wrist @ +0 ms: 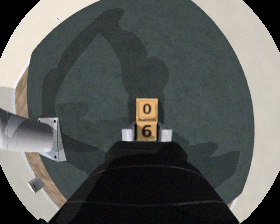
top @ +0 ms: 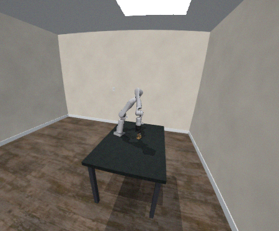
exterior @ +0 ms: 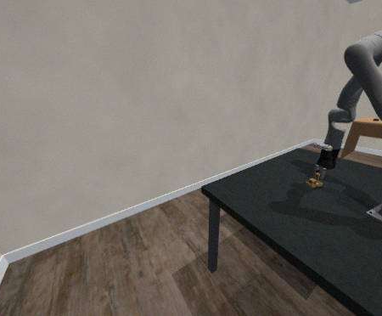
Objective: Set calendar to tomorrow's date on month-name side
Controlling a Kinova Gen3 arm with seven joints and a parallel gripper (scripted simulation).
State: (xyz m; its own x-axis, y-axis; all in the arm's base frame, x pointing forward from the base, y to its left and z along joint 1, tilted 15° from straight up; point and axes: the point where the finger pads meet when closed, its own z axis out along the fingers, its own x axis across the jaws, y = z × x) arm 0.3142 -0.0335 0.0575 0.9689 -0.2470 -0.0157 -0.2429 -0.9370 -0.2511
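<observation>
The wooden date cube lies 1 cm below my hand.
</observation>
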